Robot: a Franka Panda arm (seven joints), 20 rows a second.
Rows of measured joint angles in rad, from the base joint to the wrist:
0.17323 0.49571 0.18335 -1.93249 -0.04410 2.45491 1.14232
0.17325 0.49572 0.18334 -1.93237 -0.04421 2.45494 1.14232
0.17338 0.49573 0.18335 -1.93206 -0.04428 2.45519 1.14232
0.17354 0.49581 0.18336 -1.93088 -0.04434 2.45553 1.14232
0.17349 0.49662 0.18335 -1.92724 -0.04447 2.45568 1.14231
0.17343 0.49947 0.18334 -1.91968 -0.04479 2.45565 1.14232
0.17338 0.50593 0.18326 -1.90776 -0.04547 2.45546 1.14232
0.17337 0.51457 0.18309 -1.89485 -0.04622 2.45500 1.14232
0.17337 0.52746 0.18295 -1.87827 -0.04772 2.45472 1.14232
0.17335 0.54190 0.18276 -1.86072 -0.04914 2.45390 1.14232
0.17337 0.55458 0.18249 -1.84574 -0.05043 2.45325 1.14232
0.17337 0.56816 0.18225 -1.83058 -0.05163 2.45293 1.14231
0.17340 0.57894 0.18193 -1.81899 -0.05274 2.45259 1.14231
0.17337 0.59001 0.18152 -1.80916 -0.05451 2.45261 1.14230
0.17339 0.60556 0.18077 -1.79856 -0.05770 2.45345 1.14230
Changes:
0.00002 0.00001 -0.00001 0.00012 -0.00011 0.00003 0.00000
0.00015 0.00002 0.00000 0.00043 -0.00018 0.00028 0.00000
0.00031 0.00010 0.00001 0.00161 -0.00024 0.00062 0.00000
0.00026 0.00091 0.00000 0.00525 -0.00037 0.00077 -0.00001
0.00020 0.00376 -0.00001 0.01281 -0.00069 0.00074 0.00000
0.00015 0.01022 -0.00009 0.02473 -0.00137 0.00055 0.00000
0.00014 0.01886 -0.00026 0.03764 -0.00212 0.00009 0.00000
0.00014 0.03175 -0.00040 0.05422 -0.00362 -0.00019 0.00000
0.00012 0.04619 -0.00059 0.07177 -0.00504 -0.00101 0.00000
0.00014 0.05887 -0.00086 0.08675 -0.00633 -0.00166 0.00000
0.00014 0.07245 -0.00110 0.10191 -0.00753 -0.00198 -0.00001
0.00017 0.08323 -0.00142 0.11350 -0.00864 -0.00232 -0.00001
0.00014 0.09430 -0.00183 0.12333 -0.01041 -0.00230 -0.00002
0.00016 0.10985 -0.00258 0.13393 -0.01360 -0.00146 -0.00002

